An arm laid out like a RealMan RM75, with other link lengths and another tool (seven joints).
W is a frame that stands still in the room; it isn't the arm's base.
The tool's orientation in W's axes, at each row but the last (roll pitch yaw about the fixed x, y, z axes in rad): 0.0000 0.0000 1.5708; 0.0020 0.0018 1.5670; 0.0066 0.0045 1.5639; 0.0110 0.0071 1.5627; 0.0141 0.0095 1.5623; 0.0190 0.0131 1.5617; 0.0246 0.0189 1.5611; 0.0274 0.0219 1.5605
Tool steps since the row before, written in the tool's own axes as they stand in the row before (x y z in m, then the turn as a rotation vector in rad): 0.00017 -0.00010 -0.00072 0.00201 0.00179 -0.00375; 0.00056 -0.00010 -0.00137 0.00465 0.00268 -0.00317; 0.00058 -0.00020 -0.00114 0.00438 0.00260 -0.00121; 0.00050 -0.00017 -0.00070 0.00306 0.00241 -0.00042; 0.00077 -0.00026 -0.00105 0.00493 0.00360 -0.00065; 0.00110 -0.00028 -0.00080 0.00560 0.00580 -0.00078; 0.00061 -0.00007 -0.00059 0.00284 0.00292 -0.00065; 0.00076 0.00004 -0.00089 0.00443 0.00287 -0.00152
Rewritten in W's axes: 0.00010 0.00017 -0.00072 -0.00179 0.00201 -0.00375; 0.00010 0.00056 -0.00137 -0.00267 0.00465 -0.00317; 0.00020 0.00057 -0.00114 -0.00258 0.00439 -0.00121; 0.00017 0.00049 -0.00071 -0.00239 0.00308 -0.00042; 0.00025 0.00076 -0.00106 -0.00357 0.00495 -0.00065; 0.00027 0.00109 -0.00082 -0.00576 0.00564 -0.00074; 0.00006 0.00060 -0.00060 -0.00291 0.00286 -0.00063; -0.00006 0.00074 -0.00090 -0.00287 0.00443 -0.00154
